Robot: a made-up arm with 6 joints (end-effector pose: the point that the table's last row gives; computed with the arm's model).
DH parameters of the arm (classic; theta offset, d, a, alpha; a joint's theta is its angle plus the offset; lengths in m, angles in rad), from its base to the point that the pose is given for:
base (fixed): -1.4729 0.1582 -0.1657 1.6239
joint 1: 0 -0.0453 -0.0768 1.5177
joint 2: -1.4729 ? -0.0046 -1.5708
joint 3: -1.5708 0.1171 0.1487 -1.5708
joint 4: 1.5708 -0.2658 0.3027 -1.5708
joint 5: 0 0.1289 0.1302 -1.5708
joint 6: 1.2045 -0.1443 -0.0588 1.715
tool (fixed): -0.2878 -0.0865 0 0
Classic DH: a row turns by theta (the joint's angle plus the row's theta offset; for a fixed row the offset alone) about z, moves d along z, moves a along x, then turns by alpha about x.
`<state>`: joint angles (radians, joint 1 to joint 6).
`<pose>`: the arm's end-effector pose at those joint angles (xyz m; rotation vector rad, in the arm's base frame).
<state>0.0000 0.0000 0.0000 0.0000 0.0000 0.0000</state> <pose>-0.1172 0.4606 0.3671 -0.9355 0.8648 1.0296</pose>
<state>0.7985 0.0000 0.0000 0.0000 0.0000 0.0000</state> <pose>-0.1082 0.5220 0.0855 -1.5959 1.2507 0.5924</pose>
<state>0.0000 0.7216 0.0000 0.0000 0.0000 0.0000</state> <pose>0.0592 0.4985 0.3671 -0.5450 1.0895 0.4041</pose>
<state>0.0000 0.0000 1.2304 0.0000 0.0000 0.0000</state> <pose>-0.0322 0.4606 0.2379 -1.3087 -0.1711 0.2900</pose>
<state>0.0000 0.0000 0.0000 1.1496 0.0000 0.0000</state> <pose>-0.1172 0.1246 0.5795 0.0454 0.1589 1.2763</pose>
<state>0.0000 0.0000 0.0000 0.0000 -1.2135 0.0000</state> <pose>-0.1756 0.3180 0.3671 -0.2612 1.1799 -0.0260</pose>
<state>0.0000 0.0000 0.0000 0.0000 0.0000 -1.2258</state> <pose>-0.1172 0.5046 0.2561 0.1108 0.1102 1.2821</pose>
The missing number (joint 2, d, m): -0.2021
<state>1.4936 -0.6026 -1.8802 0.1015 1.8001 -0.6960</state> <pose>-0.0577 0.7194 -0.1705 1.3132 1.7208 1.2227</pose>
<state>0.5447 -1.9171 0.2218 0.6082 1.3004 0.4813</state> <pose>-0.0197 0.1310 0.6492 0.5746 1.3001 -2.2035</pose>
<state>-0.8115 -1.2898 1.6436 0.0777 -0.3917 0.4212</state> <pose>-0.1466 0.1485 0.2656 0.0448 -1.0219 0.5612</pose>
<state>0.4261 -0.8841 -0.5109 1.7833 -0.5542 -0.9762</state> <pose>0.1475 0.2087 0.5435 1.3258 0.8157 0.7241</pose>
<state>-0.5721 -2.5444 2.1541 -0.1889 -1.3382 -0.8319</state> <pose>-0.1796 0.2073 0.3241 2.4526 -1.0471 1.4576</pose>
